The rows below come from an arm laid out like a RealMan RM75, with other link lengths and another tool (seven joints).
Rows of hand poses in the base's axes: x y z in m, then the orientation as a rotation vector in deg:
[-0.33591 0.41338 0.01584 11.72 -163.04 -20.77]
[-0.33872 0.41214 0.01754 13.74 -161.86 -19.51]
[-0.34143 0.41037 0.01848 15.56 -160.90 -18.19]
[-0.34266 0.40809 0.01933 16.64 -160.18 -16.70]
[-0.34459 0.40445 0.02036 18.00 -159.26 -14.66]
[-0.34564 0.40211 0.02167 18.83 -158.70 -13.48]
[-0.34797 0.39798 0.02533 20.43 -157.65 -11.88]
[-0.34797 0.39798 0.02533 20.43 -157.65 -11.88]
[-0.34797 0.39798 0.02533 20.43 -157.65 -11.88]
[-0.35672 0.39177 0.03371 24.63 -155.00 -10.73]
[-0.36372 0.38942 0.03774 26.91 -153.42 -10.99]
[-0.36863 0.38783 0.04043 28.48 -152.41 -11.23]
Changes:
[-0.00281 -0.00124 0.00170 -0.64 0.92 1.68]
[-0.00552 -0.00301 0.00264 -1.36 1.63 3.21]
[-0.00675 -0.00529 0.00349 -2.27 2.21 4.22]
[-0.00868 -0.00893 0.00452 -3.54 2.94 5.52]
[-0.00973 -0.01127 0.00583 -4.28 3.36 6.31]
[-0.01206 -0.01540 0.00949 -5.23 4.11 7.77]
[-0.01206 -0.01540 0.00949 -5.23 4.11 7.77]
[-0.01206 -0.01540 0.00949 -5.23 4.11 7.77]
[-0.02081 -0.02161 0.01787 -5.59 5.80 11.28]
[-0.02781 -0.02396 0.02190 -5.15 6.79 13.14]
[-0.03272 -0.02555 0.02459 -4.80 7.38 14.40]

